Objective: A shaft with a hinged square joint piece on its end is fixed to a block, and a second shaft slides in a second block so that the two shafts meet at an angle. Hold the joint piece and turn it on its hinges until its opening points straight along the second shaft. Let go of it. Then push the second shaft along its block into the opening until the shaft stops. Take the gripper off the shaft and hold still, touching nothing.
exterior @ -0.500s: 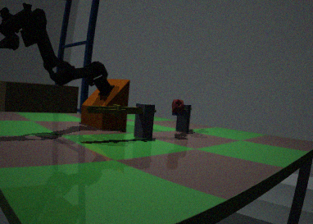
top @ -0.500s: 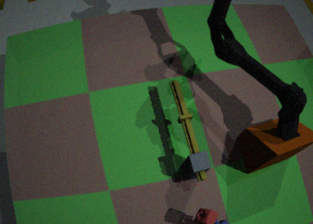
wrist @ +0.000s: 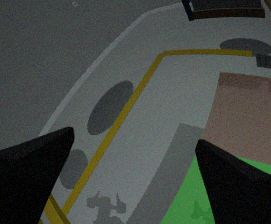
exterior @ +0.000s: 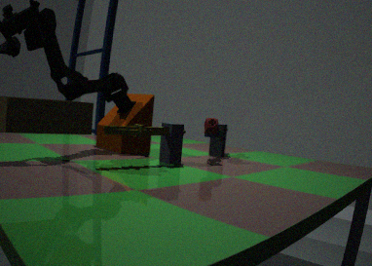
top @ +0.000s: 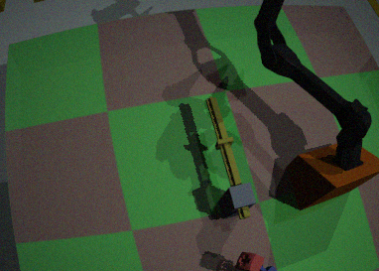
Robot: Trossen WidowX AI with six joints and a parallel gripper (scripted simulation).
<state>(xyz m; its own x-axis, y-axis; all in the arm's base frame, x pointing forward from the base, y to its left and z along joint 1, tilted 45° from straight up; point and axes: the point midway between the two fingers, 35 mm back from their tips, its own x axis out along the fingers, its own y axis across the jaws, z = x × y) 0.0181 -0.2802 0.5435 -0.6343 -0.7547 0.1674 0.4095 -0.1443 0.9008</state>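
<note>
Now: gripper tip 750 mm to the right of the square joint piece, 310 mm short of it and 210 mm above it.
</note>
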